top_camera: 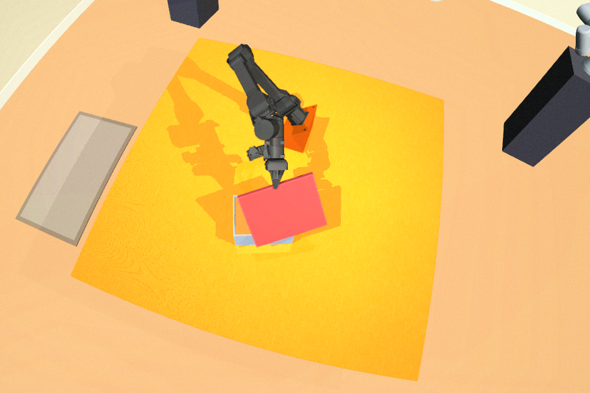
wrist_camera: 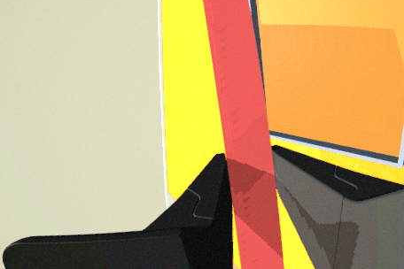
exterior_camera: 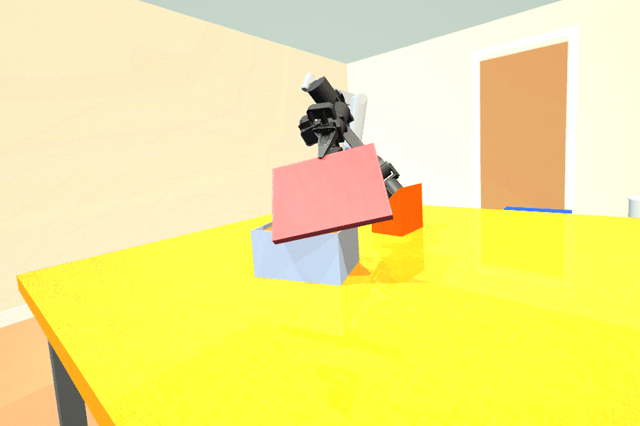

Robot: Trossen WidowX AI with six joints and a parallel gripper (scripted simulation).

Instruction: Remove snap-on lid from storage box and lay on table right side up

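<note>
Right now the red lid is 30 mm ahead of my gripper tip, 50 mm to the left of it and 60 mm below it. Round my gripper tip: pale blue storage box 40 mm ahead, 20 mm to the right, 190 mm below.
</note>
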